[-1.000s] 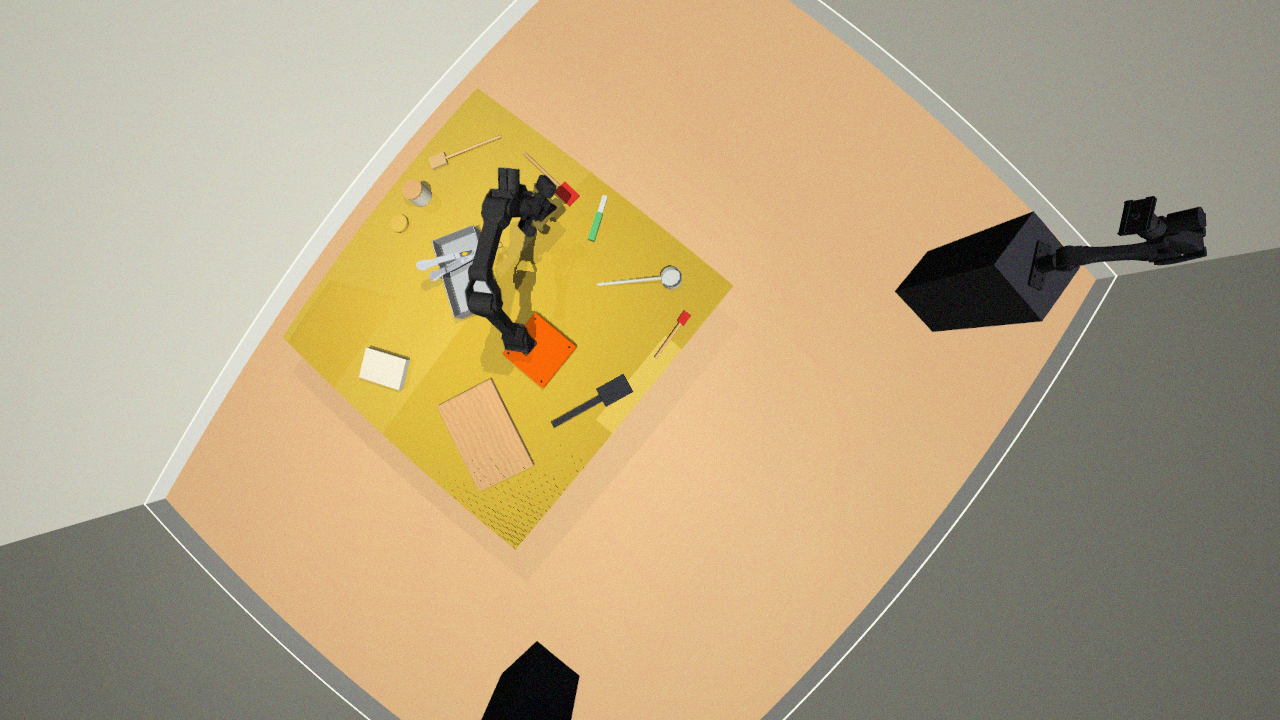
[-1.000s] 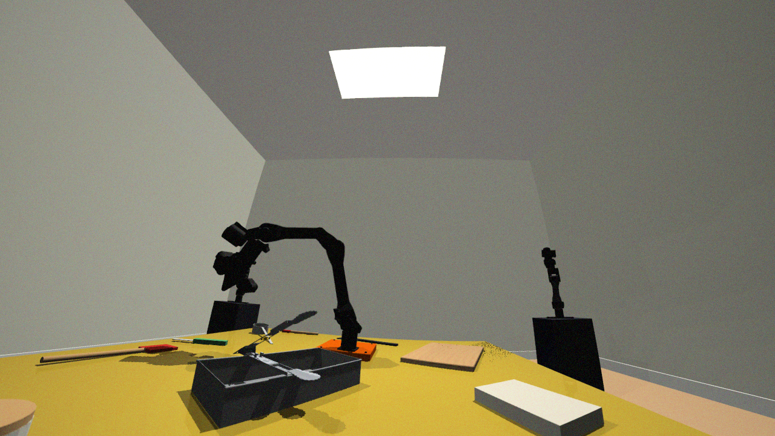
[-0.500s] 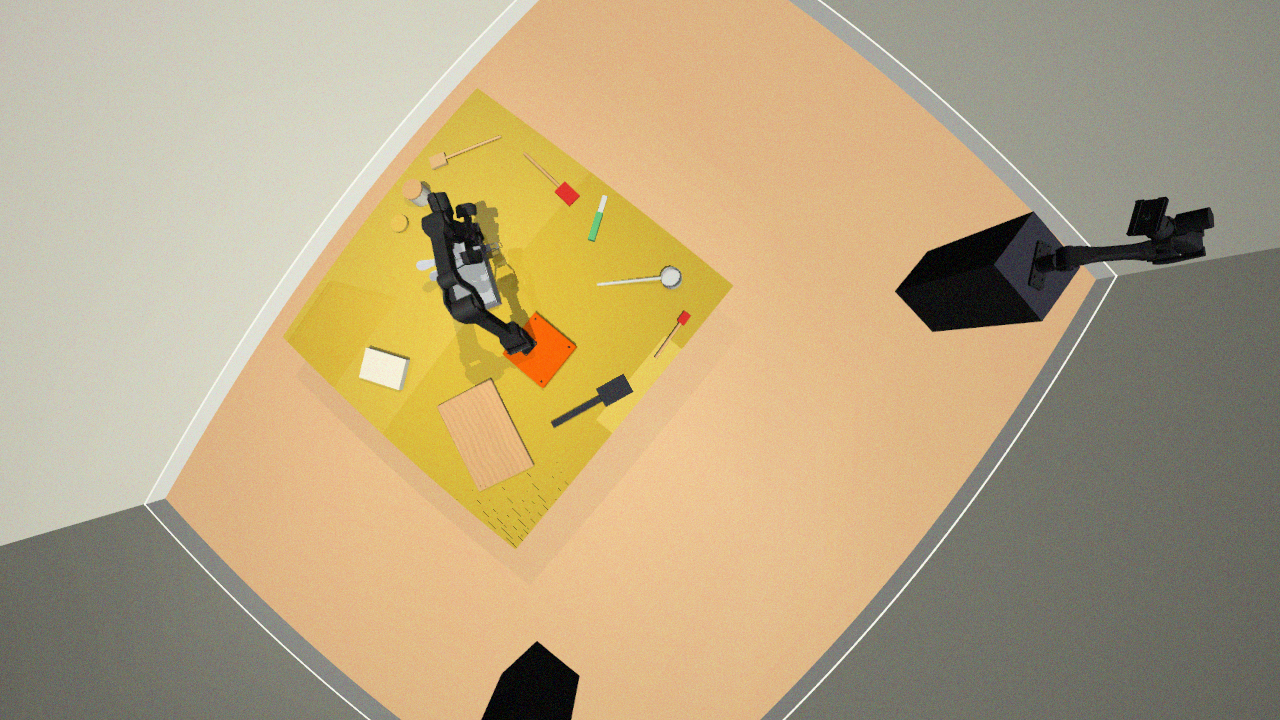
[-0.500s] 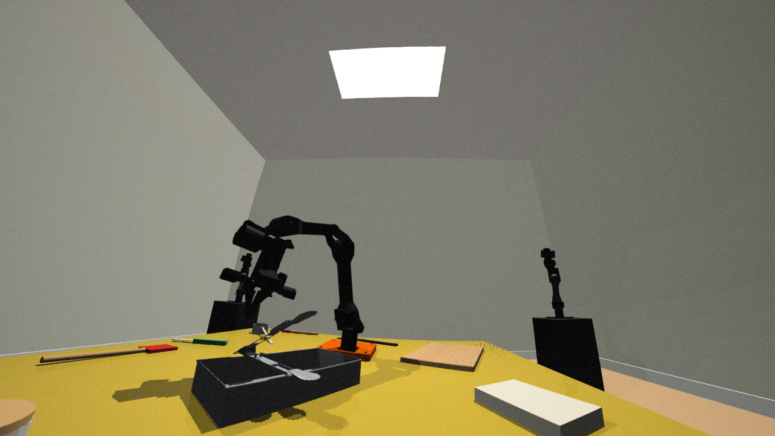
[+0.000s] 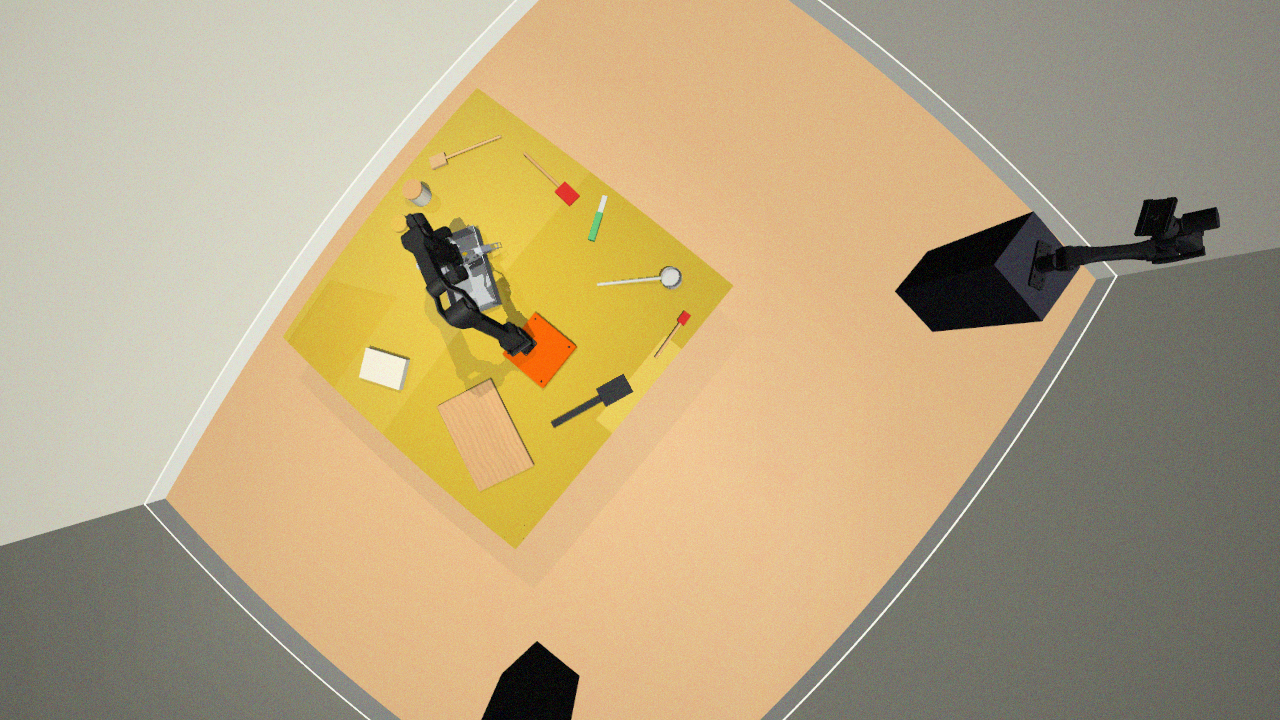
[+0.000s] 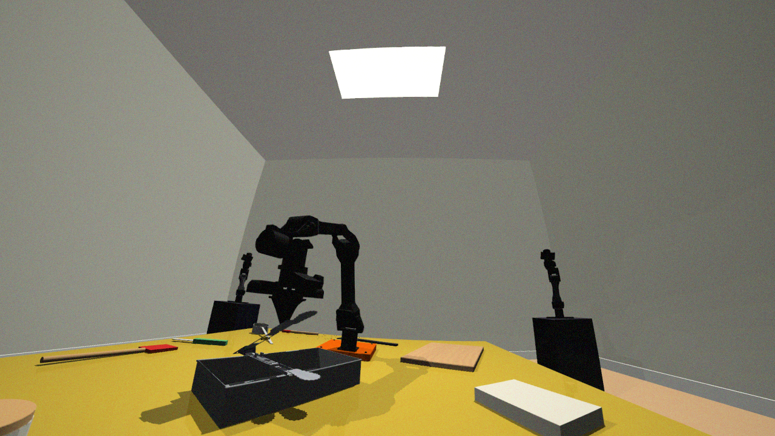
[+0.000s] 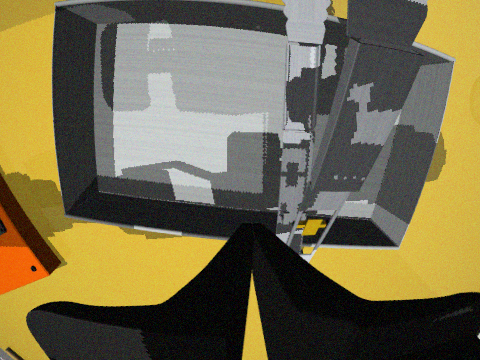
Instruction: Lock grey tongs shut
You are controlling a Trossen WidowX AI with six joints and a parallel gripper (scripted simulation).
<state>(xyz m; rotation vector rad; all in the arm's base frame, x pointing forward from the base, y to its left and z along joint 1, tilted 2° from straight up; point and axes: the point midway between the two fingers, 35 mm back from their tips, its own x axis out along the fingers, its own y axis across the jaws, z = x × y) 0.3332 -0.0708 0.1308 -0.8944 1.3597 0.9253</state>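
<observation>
Right now my gripper tip is 20 mm short of the roasting tin, 30 mm to the right of it and 90 mm above it. Round my gripper tip: cork-lidded jar: 390 mm ahead, 60 mm to the right, 90 mm below; then green-handled tool: 200 mm behind, 460 mm to the right, 110 mm below; then red spatula: 20 mm ahead, 440 mm to the right, 120 mm below.
</observation>
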